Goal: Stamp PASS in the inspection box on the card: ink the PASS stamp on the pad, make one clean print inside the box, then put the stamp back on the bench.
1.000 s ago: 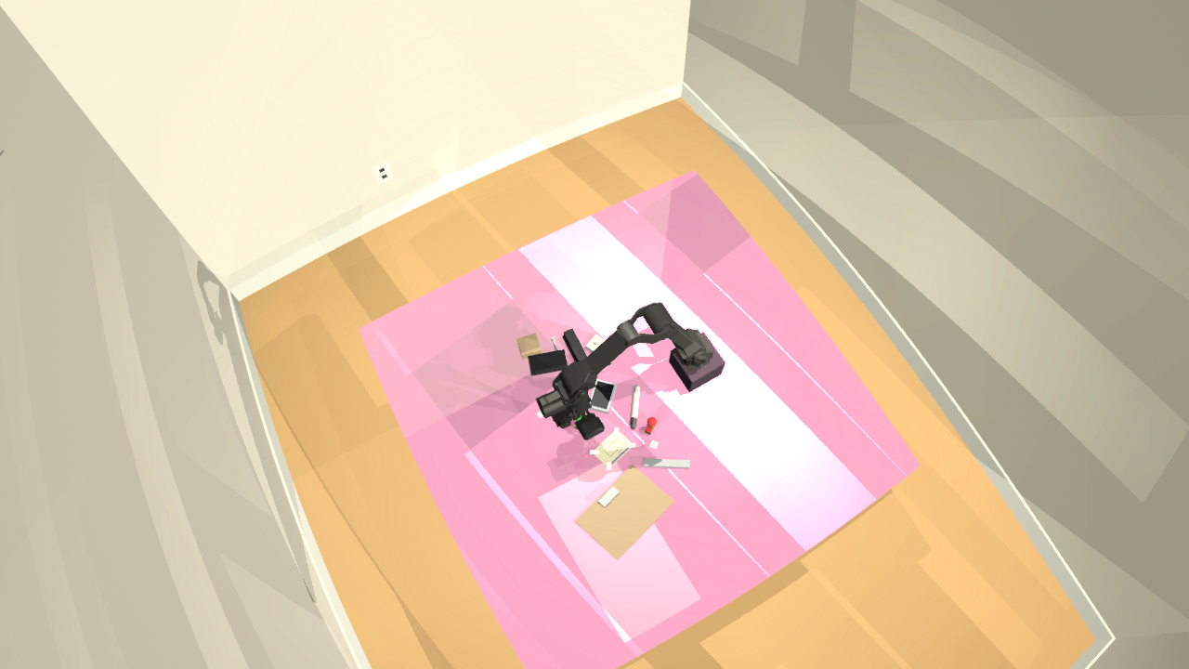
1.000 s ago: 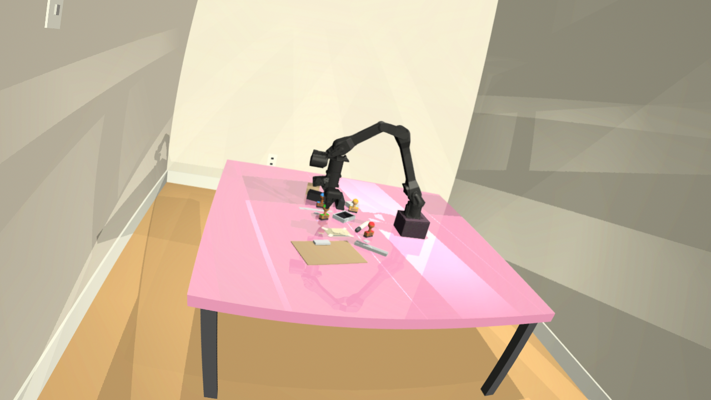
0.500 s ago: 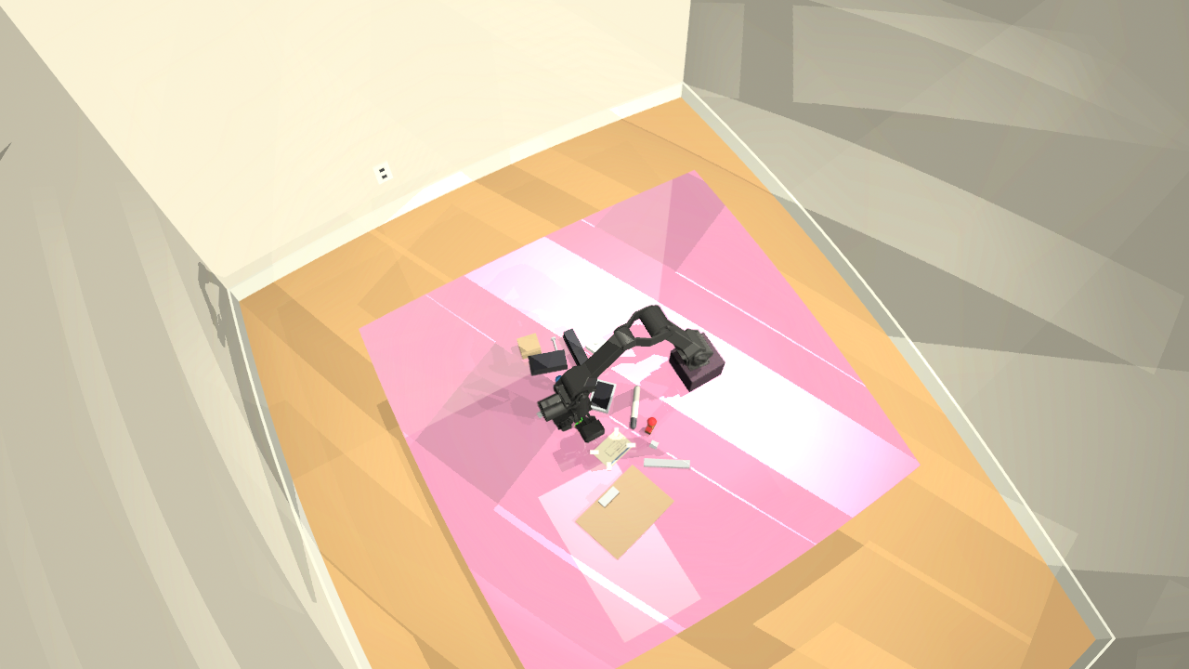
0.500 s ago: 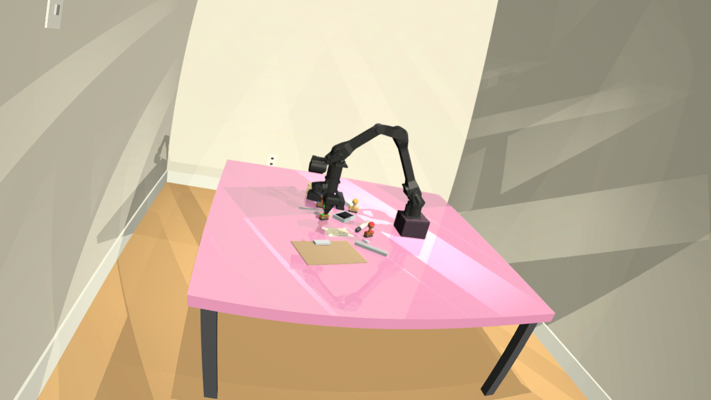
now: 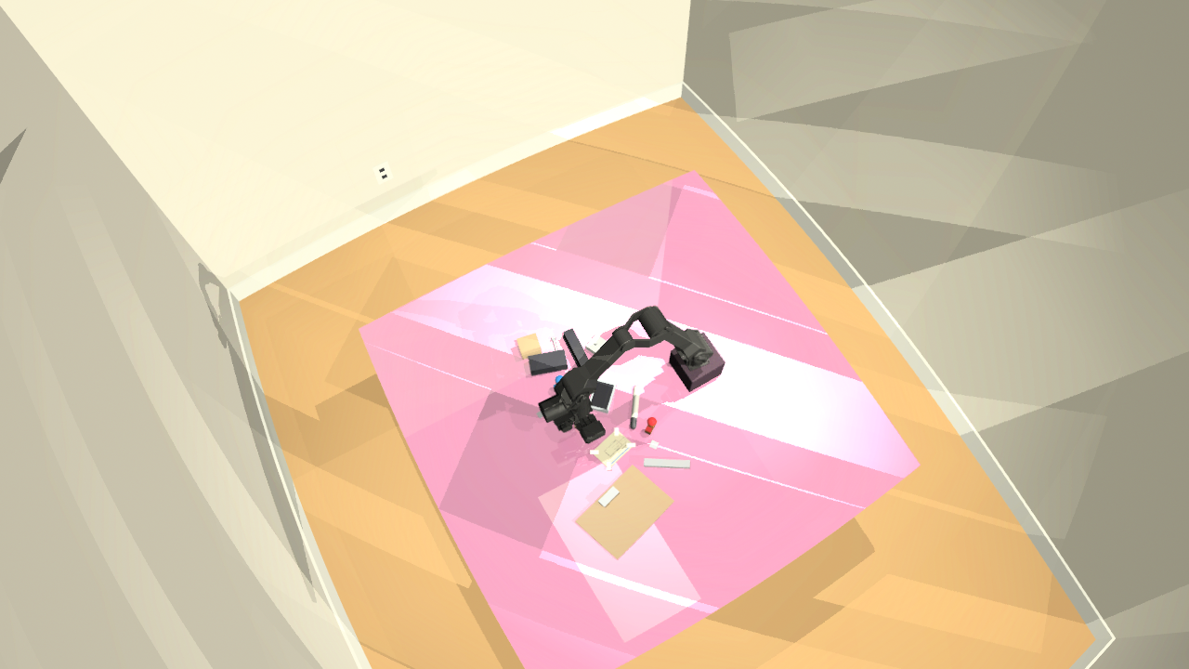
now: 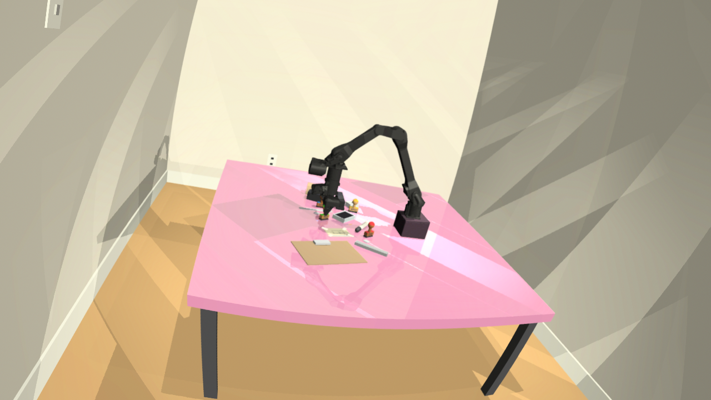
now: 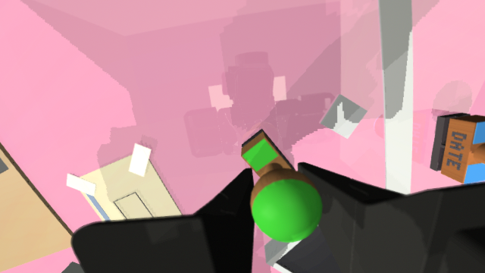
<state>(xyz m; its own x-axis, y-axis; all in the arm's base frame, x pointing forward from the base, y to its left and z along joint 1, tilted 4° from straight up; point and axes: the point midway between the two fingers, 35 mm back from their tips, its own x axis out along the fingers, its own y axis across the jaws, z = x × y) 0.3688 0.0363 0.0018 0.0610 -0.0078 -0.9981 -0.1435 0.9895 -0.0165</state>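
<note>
My gripper tip is now 9 cm past the black ink pad, 5 cm to the left of it and 2 cm above it. Round my gripper tip: grey ruler 9 cm to the right, 3 cm ahead, 2 cm below; then cream card 10 cm to the left, 6 cm behind, 3 cm below; then blue stamp 13 cm to the right, 1 cm ahead.
</note>
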